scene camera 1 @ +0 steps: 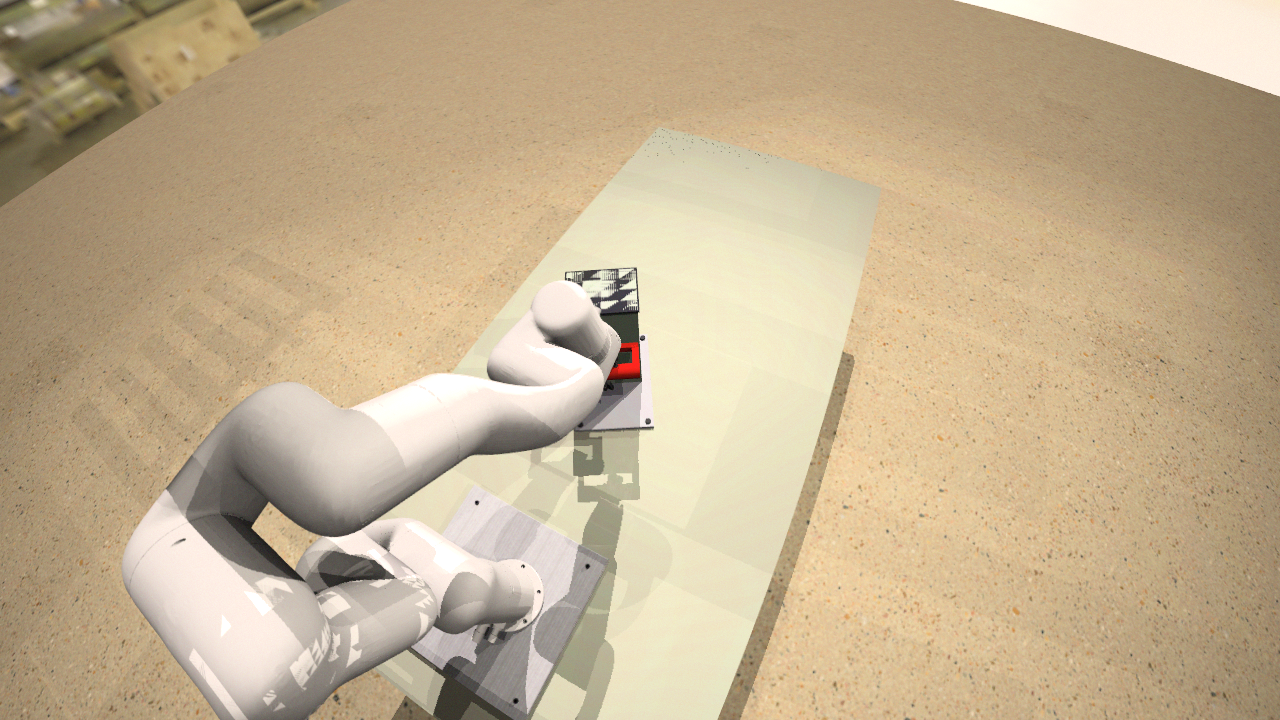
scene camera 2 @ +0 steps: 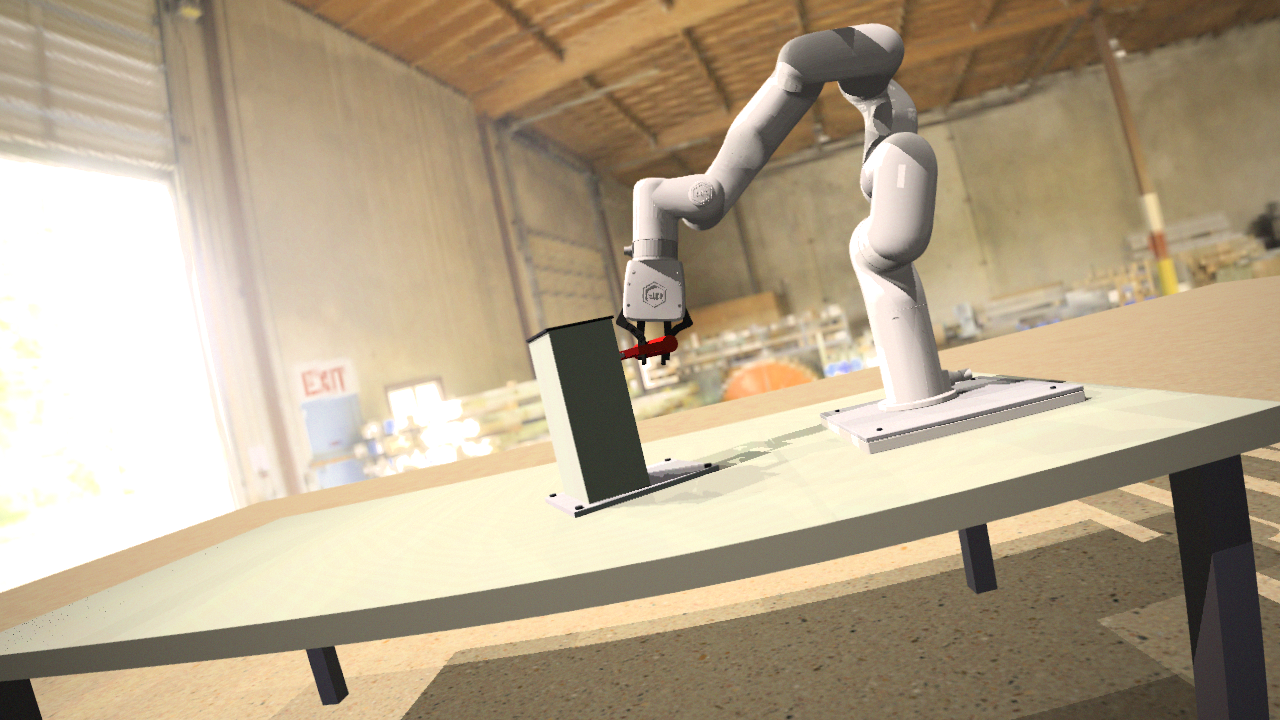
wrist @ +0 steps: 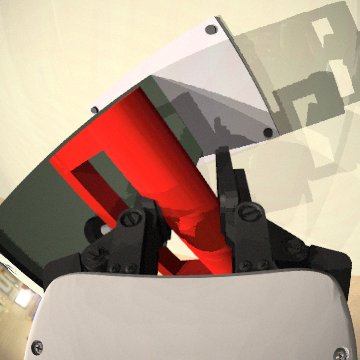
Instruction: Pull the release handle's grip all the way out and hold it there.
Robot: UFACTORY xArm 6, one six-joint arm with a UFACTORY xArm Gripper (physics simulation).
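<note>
The release handle's red grip (scene camera 1: 633,371) (scene camera 2: 669,342) (wrist: 145,145) is a thick bar on a frame with a slot behind it. It sits at the upper front face of a dark green post (scene camera 1: 622,327) (scene camera 2: 599,411) (wrist: 25,210). My gripper (scene camera 2: 654,359) (wrist: 193,169) points down and is shut on the grip, with one finger in the slot on the post side and the other on the outer side. The grip's near end is partly hidden by the gripper body in the wrist view. In scene camera 1 the arm covers the gripper and part of the grip.
The post has a black top (scene camera 1: 617,302) (scene camera 2: 572,328) close beside the gripper. It stands on a bolted light plate (scene camera 1: 617,413) (scene camera 2: 684,469) (wrist: 200,65) on the pale table (scene camera 1: 760,358) (scene camera 2: 402,555). The arm's base plate (scene camera 1: 546,537) (scene camera 2: 975,416) is bolted to the same table.
</note>
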